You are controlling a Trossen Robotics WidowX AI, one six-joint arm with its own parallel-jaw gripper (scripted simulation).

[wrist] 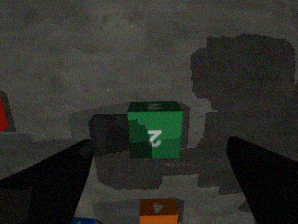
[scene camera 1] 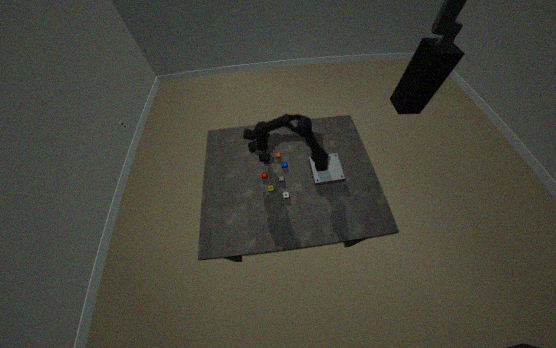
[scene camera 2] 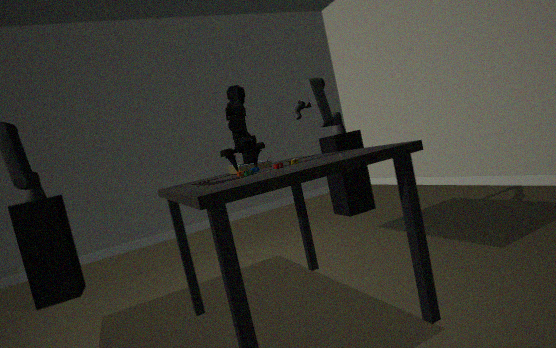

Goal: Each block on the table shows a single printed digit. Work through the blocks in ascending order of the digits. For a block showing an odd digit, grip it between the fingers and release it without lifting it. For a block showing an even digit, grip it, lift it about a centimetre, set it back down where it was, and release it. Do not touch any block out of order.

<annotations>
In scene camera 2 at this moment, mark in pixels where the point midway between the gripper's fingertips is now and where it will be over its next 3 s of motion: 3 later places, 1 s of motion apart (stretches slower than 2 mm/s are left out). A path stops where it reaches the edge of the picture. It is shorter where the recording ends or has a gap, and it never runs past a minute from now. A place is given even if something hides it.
My gripper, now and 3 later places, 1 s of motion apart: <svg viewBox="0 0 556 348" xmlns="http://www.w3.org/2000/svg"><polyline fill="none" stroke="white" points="247,169 247,171 247,173 242,148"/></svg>
</annotations>
